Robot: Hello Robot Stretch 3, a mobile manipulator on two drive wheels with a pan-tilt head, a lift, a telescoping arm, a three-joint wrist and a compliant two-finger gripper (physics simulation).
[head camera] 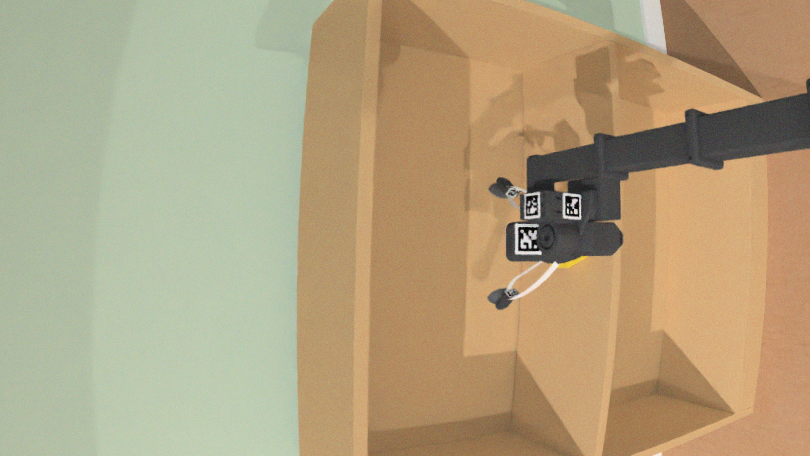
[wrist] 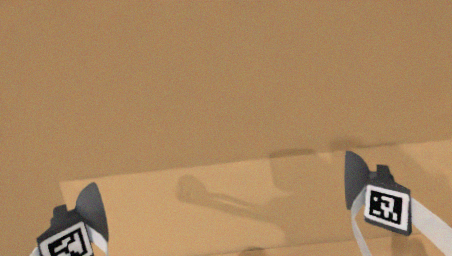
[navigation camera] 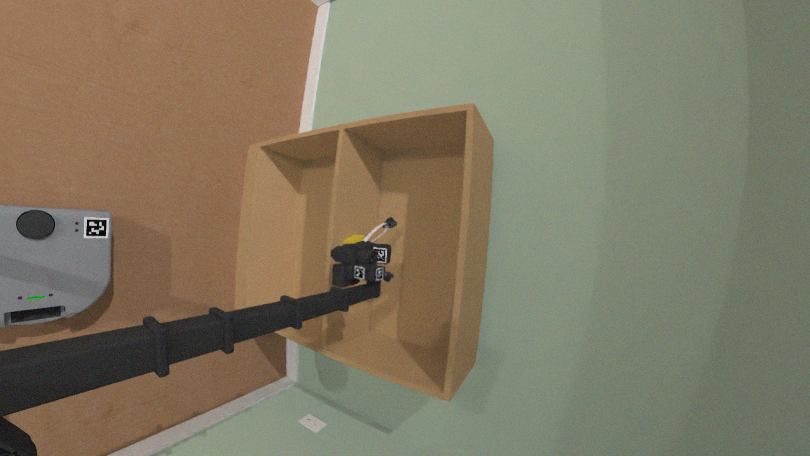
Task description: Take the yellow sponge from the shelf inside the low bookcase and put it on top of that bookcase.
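Seen in the pictures: gripper, between the fingertips: (head camera: 494, 243) (wrist: 225, 185) (navigation camera: 392, 249); robot's base, origin of its link: (navigation camera: 37, 222).
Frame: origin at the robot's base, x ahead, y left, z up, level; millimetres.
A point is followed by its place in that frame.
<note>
The low bookcase (head camera: 334, 237) {y -767, x -21, z 1060 mm} (navigation camera: 481, 226) {y -842, x 76, z 1060 mm} appears turned on its side in the head and navigation views, with its top board at the left in the head view and at the right in the navigation view. The yellow sponge (head camera: 572, 262) {y -775, x 11, z 626 mm} (navigation camera: 354, 239) {y -760, x 5, z 646 mm} is on the middle shelf, mostly hidden behind the gripper's body; a small yellow part shows. It does not show in the wrist view. My gripper (head camera: 501, 242) {y -828, x -21, z 760 mm} (navigation camera: 389, 249) {y -828, x -21, z 760 mm} (wrist: 225, 185) {y -828, x -21, z 760 mm} is open, its fingers wide apart with nothing between them. It is in the upper compartment, facing the back panel (wrist: 225, 75) {y -948, x -36, z 851 mm}, its body overlapping the sponge in both outer views.
The telescoping arm (head camera: 748, 127) {y -267, x -105, z 877 mm} (navigation camera: 187, 339) {y -145, x -98, z 879 mm} reaches into the bookcase from the front. The middle shelf (head camera: 561, 362) {y -809, x 196, z 612 mm} (navigation camera: 354, 164) {y -772, x 272, z 612 mm} divides the upper and lower compartments. The robot's grey base (navigation camera: 56, 260) {y -42, x -93, z 160 mm} is at the left of the navigation view. A green wall (head camera: 198, 226) {y -998, x -39, z 1231 mm} (navigation camera: 651, 226) {y -999, x 111, z 1570 mm} stands behind the bookcase.
</note>
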